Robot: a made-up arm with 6 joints.
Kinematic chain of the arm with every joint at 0, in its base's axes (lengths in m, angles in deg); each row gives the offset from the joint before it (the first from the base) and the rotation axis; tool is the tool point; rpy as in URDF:
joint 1: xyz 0 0 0.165 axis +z
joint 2: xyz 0 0 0 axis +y
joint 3: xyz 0.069 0 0.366 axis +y
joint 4: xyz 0.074 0 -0.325 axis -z
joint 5: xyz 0 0 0 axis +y
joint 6: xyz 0.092 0 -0.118 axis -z
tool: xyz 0 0 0 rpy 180 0 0
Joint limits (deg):
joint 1: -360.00..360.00
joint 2: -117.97..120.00
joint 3: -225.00..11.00
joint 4: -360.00..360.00
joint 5: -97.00..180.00
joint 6: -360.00..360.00
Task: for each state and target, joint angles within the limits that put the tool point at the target. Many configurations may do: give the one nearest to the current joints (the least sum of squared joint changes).
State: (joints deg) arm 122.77 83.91 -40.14 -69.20 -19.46 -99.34
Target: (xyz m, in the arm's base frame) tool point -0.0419 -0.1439 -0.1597
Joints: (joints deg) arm 124.65 111.92 -24.23 -73.93 -16.03 -99.34
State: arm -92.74 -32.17 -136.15 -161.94 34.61 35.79
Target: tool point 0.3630 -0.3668 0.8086
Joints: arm -45.59 11.74 -132.44 -161.18 34.86 35.79
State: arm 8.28 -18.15 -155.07 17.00 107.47 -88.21
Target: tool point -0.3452 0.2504 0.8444
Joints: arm -28.97 -43.64 -170.30 28.43 84.66 -88.21
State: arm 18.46 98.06 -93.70 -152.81 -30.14 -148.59
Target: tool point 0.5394 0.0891 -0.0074
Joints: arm 2.87 58.81 -100.89 -154.98 -40.45 -148.59
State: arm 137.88 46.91 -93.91 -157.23 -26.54 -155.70
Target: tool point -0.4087 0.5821 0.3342
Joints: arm 121.65 38.95 -122.25 -156.14 -6.54 -155.70
